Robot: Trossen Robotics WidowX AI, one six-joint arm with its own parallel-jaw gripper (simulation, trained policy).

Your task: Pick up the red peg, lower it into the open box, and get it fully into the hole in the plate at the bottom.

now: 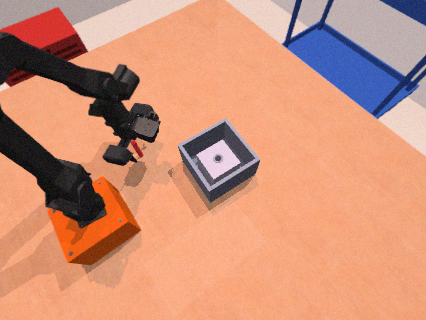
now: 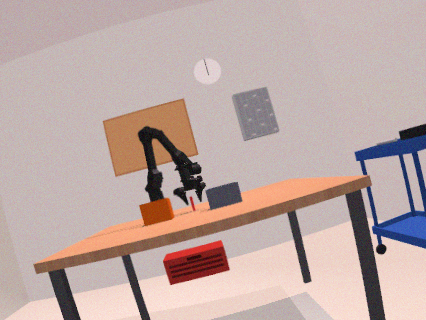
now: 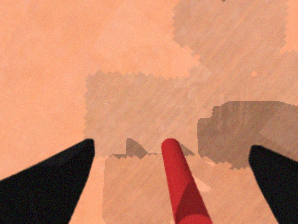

grey box: image 1; image 2; not seen in image 3 (out of frame)
plate: image 1 218,161; not seen in image 2 (hidden by a grey box); not seen in image 3 (out of frame)
same spot on grey box: (image 2: 225,195) = (image 1: 236,180)
